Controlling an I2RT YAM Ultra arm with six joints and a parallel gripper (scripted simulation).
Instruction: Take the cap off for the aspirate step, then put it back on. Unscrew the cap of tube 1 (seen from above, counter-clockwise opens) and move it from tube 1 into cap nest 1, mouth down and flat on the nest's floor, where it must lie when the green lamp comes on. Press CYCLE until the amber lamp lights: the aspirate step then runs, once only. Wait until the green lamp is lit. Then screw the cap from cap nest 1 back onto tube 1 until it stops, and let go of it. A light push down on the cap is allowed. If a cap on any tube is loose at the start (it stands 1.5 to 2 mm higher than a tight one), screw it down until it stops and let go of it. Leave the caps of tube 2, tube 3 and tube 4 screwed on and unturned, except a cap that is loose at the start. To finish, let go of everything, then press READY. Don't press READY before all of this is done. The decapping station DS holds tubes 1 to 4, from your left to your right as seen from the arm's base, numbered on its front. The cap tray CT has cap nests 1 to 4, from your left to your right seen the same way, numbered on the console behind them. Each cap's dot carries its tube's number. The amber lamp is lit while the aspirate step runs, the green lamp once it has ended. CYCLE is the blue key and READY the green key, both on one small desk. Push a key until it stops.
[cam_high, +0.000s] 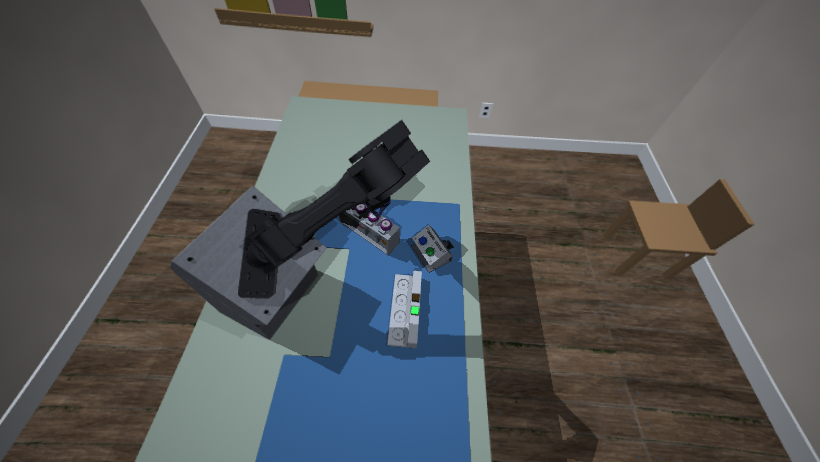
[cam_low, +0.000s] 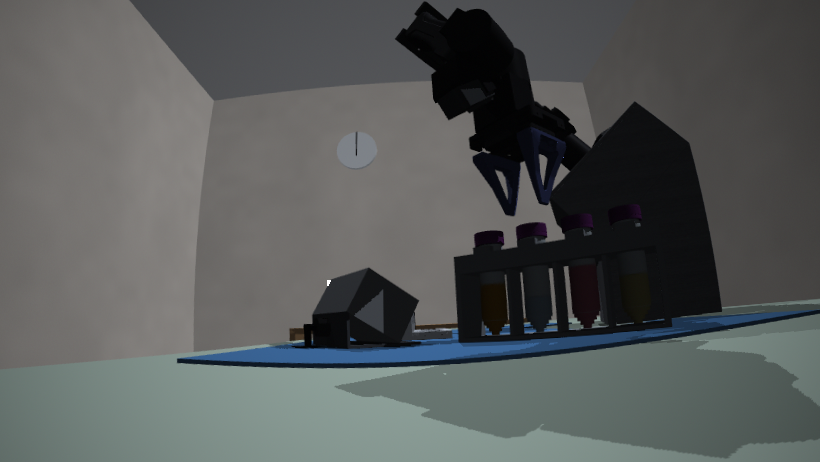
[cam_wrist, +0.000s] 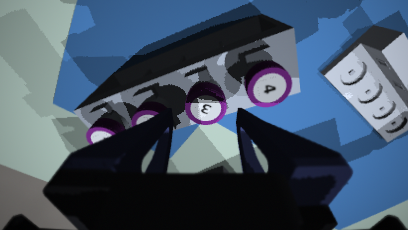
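Right now the green ready key is 15 cm ahead of my hand, 14 cm to the right of it and 8 cm below it. The rest, counted from my hand: key desk (15 cm ahead, 12 cm to the right, 9 cm below); then threaded neck of tube 1 (8 cm to the left, 7 cm behind, 3 cm below); then blue cycle key (14 cm ahead, 10 cm to the right, 8 cm below).
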